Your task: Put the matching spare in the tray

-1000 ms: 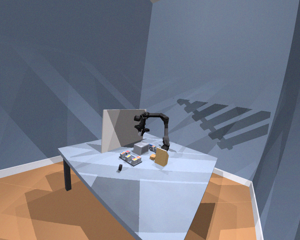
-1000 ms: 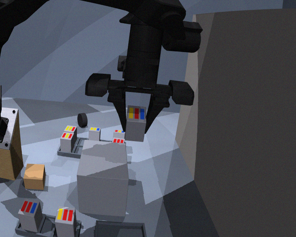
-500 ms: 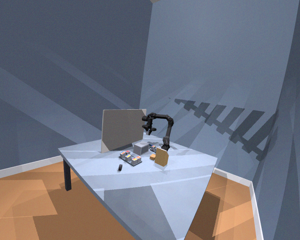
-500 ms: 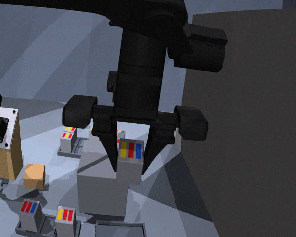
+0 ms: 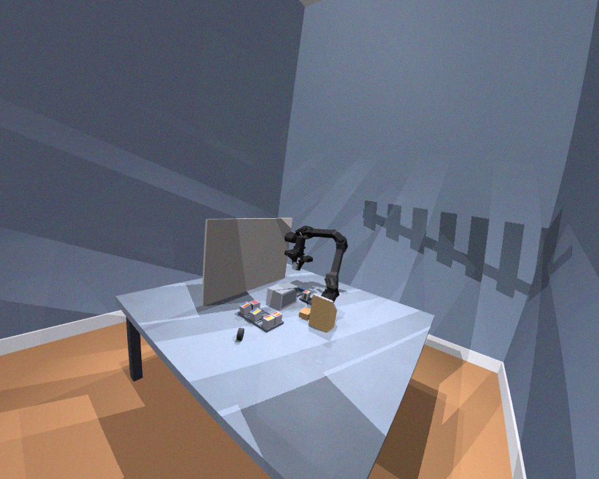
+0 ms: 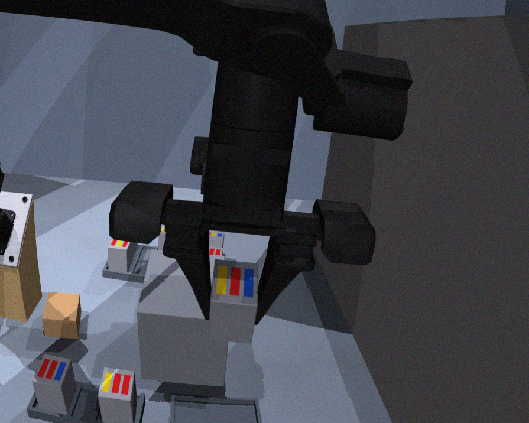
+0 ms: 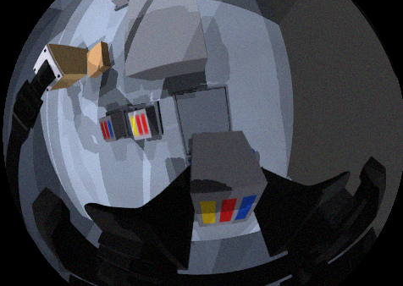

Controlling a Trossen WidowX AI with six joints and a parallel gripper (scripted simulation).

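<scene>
My gripper tip is now 160 mm above the dark tray. From my gripper tip the other things lie so: white panel 190 mm ahead, 190 mm to the left, 60 mm above; then orange block 230 mm behind, 170 mm to the left, 150 mm below; then grey mounted unit 60 mm behind, 180 mm to the left, 110 mm below.
</scene>
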